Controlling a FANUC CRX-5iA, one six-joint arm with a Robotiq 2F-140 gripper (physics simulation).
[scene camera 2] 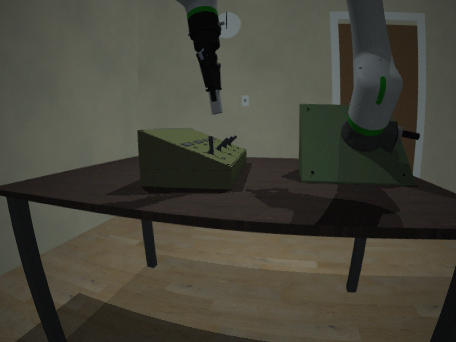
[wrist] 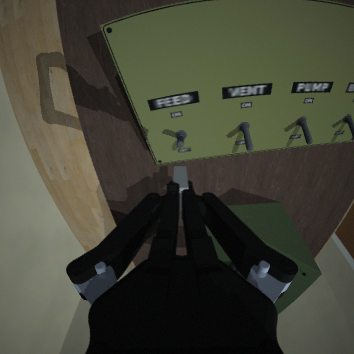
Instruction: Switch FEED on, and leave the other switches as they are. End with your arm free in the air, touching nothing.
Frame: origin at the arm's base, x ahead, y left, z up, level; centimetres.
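Seen in the pictures: gripper, fingertip midpoint: [scene camera 2: 217, 113] [wrist: 179, 175]; arm's base, origin of the base link: [scene camera 2: 362, 135].
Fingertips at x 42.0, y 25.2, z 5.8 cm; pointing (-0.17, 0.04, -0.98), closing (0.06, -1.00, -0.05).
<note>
Offsets run from my fingertips to a thing's middle. Level surfaces: height alone.
The olive-green switch box {dy -15.4, dx +13.1, dz -14.0 cm} [scene camera 2: 185, 162] [wrist: 200, 55] has a sloping top with a row of grey levers. The FEED lever {dy +0.4, dx +1.9, dz -8.6 cm} [scene camera 2: 211, 145] [wrist: 181, 138] stands more upright than the others and looks short in the wrist view; its OFF label is uncovered. The VENT lever {dy -11.6, dx +3.4, dz -9.1 cm} [wrist: 247, 136] and PUMP lever {dy -23.3, dx +6.2, dz -9.1 cm} [wrist: 305, 130] lean toward the OFF side, as does a partly seen lever {dy -34.9, dx +9.1, dz -9.1 cm} [wrist: 350, 126] at the right edge. My gripper [scene camera 2: 216, 106] [wrist: 179, 175] is shut and empty. It hangs in the air above the box, apart from the levers, with its pale tip below FEED in the wrist view.
A dark wooden table {dz -19.9 cm} [scene camera 2: 90, 181] [wrist: 92, 145] carries the box. A green angled panel [scene camera 2: 322, 145] [wrist: 270, 225] stands to the right in the scene view, behind a lower part of the arm [scene camera 2: 372, 95]. A door [scene camera 2: 405, 75] and wall are behind.
</note>
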